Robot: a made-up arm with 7 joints.
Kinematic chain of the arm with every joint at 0, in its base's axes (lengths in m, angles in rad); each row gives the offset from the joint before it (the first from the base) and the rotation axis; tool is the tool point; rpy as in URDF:
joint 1: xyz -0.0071 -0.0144 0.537 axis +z
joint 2: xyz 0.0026 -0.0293 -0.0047 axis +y
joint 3: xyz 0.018 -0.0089 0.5 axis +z
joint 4: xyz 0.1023 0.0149 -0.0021 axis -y
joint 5: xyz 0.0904 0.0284 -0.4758 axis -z
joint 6: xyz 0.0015 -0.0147 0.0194 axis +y
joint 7: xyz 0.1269 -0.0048 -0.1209 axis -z
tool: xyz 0.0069 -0.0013 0.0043 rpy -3.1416 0 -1.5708
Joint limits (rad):
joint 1: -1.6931..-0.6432
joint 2: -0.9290..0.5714
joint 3: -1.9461..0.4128
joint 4: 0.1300..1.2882
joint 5: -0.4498..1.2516
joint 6: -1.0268..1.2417
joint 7: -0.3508..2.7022
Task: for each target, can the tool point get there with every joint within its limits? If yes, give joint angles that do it. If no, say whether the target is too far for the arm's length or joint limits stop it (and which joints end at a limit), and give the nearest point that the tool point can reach.
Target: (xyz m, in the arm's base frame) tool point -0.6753 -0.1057 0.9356
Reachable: yes | joints -1.3246 -0.2165 -1.4955 0.9407 0.4482 -0.5985 0.3037
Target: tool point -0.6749 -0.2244 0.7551
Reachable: yes | joints -1.2330 -0.5161 -1.4872 0.9516 0.4883 0.7568 1.5852
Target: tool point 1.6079 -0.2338 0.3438
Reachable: no: too far | nearest point 0.8502 -0.2618 0.5859 | short by 0.796 m
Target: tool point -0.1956 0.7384 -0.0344
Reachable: no: joint limits stop it (at a limit: joint 1, joint 2, joint 3, joint 5) | nearest point -0.4336 0.4258 0.4501 | short by 0.624 m
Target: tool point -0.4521 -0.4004 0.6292
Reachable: yes | joints -0.9417 -0.3800 -1.3737 0.5766 0.7964 0.2414 0.6632
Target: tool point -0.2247 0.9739 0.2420
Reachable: no: joint limits stop it (at a limit: joint 1, joint 2, joint 3, joint 4, joint 5) | nearest point -0.4520 0.6263 0.5760 | short by 0.533 m
